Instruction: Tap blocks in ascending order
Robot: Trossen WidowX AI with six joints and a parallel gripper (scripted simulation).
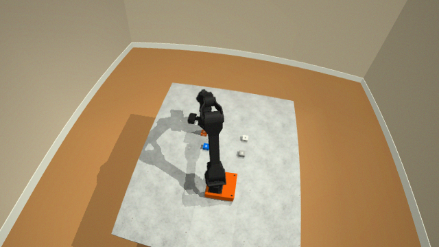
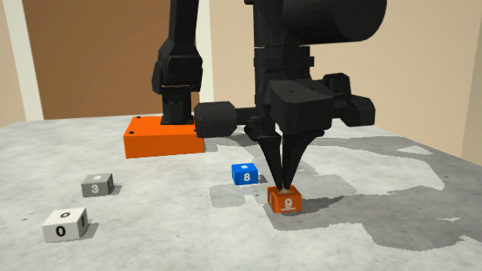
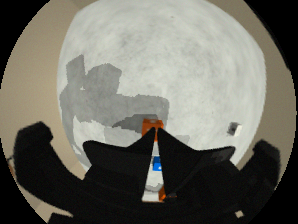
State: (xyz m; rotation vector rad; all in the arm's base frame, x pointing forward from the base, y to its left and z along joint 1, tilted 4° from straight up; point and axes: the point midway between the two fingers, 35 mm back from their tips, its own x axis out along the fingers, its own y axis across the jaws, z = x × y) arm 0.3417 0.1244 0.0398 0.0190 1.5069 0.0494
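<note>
Now: the orange block 1 cm behind my gripper tip and 2 cm below it. Also, from my gripper tip: grey block: 11 cm behind, 23 cm to the right, 2 cm below; white block: 23 cm to the right, 2 cm below; blue block: 10 cm behind, 3 cm to the right, 2 cm below.
</note>
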